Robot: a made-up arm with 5 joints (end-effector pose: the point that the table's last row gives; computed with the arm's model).
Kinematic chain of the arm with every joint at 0, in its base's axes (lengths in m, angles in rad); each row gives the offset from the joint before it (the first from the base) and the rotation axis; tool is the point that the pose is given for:
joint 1: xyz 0 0 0.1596 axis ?
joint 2: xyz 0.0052 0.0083 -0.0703 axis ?
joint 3: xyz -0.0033 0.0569 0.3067 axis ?
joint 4: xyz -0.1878 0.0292 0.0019 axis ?
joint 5: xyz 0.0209 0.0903 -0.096 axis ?
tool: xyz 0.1 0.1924 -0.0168
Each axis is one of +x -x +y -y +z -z.
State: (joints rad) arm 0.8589 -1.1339 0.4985 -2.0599 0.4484
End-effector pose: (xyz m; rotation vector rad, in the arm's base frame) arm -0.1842 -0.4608 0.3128 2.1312 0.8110 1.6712
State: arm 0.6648 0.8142 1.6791 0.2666 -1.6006
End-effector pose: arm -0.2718 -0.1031 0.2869 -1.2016 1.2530 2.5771
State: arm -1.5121 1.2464 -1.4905 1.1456 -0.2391
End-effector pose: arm -0.2379 0.0529 0.1025 -2.5890 0.7558 0.0076
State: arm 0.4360 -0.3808 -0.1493 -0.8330 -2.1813
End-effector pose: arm -0.4411 0.1520 0.2710 0.2420 -1.5648 1.9176
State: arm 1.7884 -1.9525 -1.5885 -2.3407 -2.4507
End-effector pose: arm -0.1958 -0.5118 0.2336 -1.4719 2.2823 0.9236
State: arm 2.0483 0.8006 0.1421 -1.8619 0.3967
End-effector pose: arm -0.1989 0.4994 0.0471 0.8893 -1.4860 0.7743
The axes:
joint 1: -y
joint 2: -x
joint 3: +z
joint 4: -x
joint 5: -z

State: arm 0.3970 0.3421 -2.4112 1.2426 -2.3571
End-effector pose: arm 0.1986 0.4290 0.2905 0.5947 0.4308 -0.0677
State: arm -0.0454 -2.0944 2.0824 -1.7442 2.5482
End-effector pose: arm -0.0832 -0.0959 -0.1364 0.6372 0.9329 0.8883
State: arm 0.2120 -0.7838 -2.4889 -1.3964 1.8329
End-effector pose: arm 0.0711 -0.1869 0.2416 -1.0772 -0.2709 1.4301
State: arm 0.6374 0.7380 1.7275 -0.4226 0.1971
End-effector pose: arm -0.3469 0.2016 0.1215 -0.6750 0.3544 1.0675
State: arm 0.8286 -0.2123 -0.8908 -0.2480 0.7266
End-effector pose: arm -0.0156 0.1210 0.4384 1.0646 -0.4761 -1.3143
